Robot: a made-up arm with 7 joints. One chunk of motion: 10 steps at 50 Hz.
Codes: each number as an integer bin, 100 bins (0 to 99) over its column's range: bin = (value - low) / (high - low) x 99, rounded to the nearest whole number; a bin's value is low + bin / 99 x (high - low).
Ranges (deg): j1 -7..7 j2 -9..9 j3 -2..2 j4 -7..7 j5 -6..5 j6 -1..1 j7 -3..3
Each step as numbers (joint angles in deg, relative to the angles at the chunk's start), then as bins.
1 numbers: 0.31 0.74 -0.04 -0.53 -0.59 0.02 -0.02
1 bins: 52 54 49 46 49 50 49
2 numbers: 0.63 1.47 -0.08 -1.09 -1.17 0.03 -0.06
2 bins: 54 58 48 42 43 51 49
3 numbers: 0.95 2.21 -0.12 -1.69 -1.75 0.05 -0.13
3 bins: 56 62 47 38 38 52 47
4 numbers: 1.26 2.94 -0.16 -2.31 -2.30 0.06 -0.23
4 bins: 58 66 46 33 33 52 46
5 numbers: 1.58 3.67 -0.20 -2.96 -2.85 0.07 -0.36
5 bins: 61 70 45 29 28 53 44
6 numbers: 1.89 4.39 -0.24 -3.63 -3.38 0.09 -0.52
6 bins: 63 74 44 24 24 54 41
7 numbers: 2.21 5.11 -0.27 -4.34 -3.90 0.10 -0.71
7 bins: 65 78 43 19 19 54 38
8 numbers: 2.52 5.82 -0.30 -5.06 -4.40 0.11 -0.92
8 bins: 67 82 42 14 14 55 34
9 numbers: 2.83 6.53 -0.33 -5.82 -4.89 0.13 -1.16
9 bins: 70 85 41 8 10 56 30
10 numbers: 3.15 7.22 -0.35 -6.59 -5.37 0.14 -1.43
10 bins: 72 89 41 3 6 56 26
